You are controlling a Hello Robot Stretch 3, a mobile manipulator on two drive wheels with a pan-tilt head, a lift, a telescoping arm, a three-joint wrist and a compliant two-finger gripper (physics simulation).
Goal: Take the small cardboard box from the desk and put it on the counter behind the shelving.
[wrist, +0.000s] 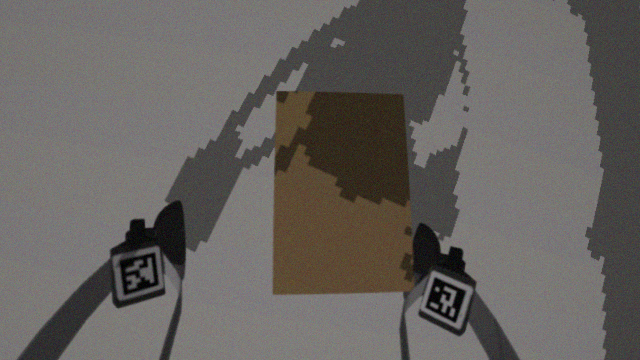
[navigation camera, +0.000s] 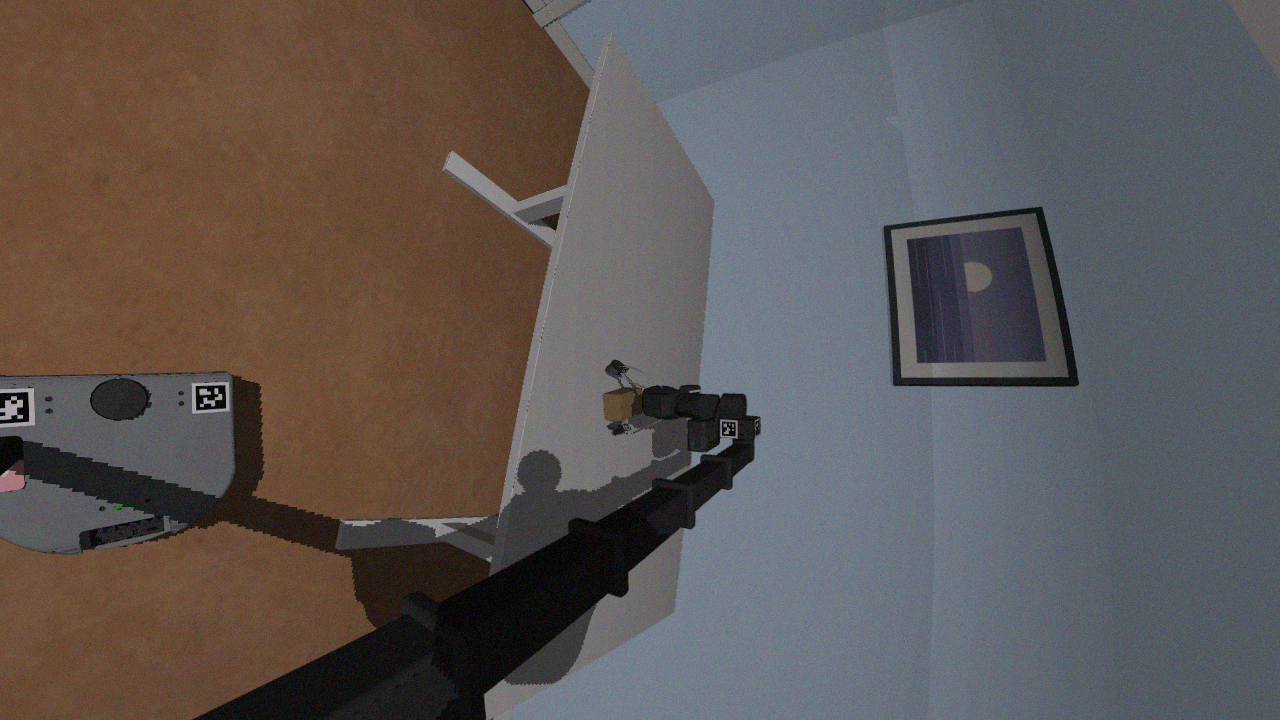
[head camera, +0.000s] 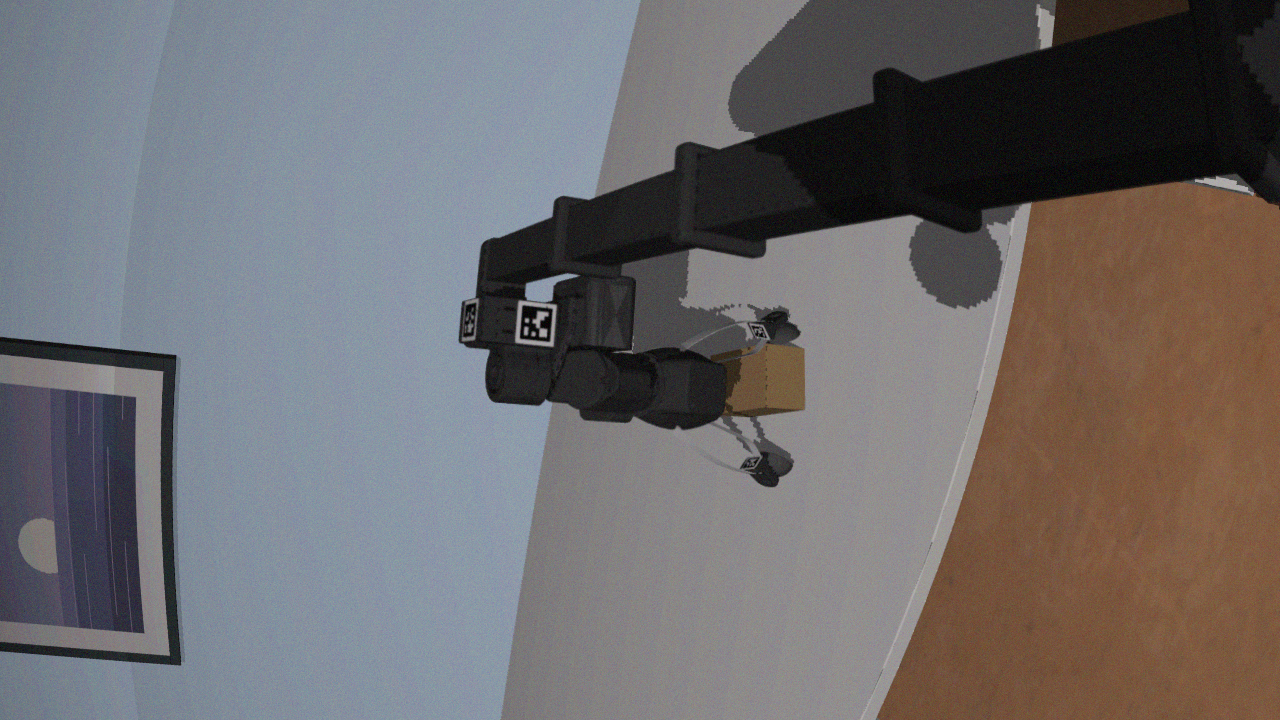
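Where they show: gripper, fingertip midpoint: (wrist: 299,239) (navigation camera: 610,396) (head camera: 786,400); robot's base, origin of the base link: (navigation camera: 121,397).
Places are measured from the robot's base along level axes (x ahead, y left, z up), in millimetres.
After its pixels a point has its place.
The small cardboard box (head camera: 784,380) @[x -40, y -715, z 747 mm] (navigation camera: 619,405) @[x -37, y -715, z 764 mm] (wrist: 342,230) @[x -39, y -741, z 770 mm] is a plain tan block on the pale grey desk (head camera: 662,582) @[x 203, y -945, z 720 mm] (navigation camera: 635,223) @[x 425, y -866, z 720 mm] (wrist: 75,100) @[x 131, y -806, z 720 mm]. My gripper (head camera: 776,396) @[x -21, y -736, z 726 mm] (navigation camera: 617,398) @[x -21, y -736, z 726 mm] (wrist: 299,239) @[x -21, y -736, z 726 mm] is open, with its fingers on either side of the box. In the wrist view the right fingertip is at the box's right edge, and a wide gap separates the left fingertip from the box. Whether the right fingertip touches it is unclear. The gripper body hides part of the box in the head view. The counter and shelving do not show.
The extended arm (head camera: 805,170) @[x -101, y -312, z 1069 mm] (navigation camera: 537,600) @[x -90, y -167, z 1072 mm] reaches across the desk. A blue wall (head camera: 358,268) @[x -172, y -1279, z 1049 mm] (navigation camera: 805,358) @[x 62, y -1353, z 1071 mm] with a framed picture (head camera: 98,510) @[x 225, y -1381, z 1462 mm] (navigation camera: 975,295) @[x 237, y -1385, z 1562 mm] stands behind it. White desk legs (navigation camera: 496,197) and my grey base (navigation camera: 170,456) @[x -110, y -65, z 160 mm] show over the brown floor (head camera: 1118,447) @[x 20, y -692, z 1 mm] (navigation camera: 313,223) @[x 449, y -358, z 1 mm].
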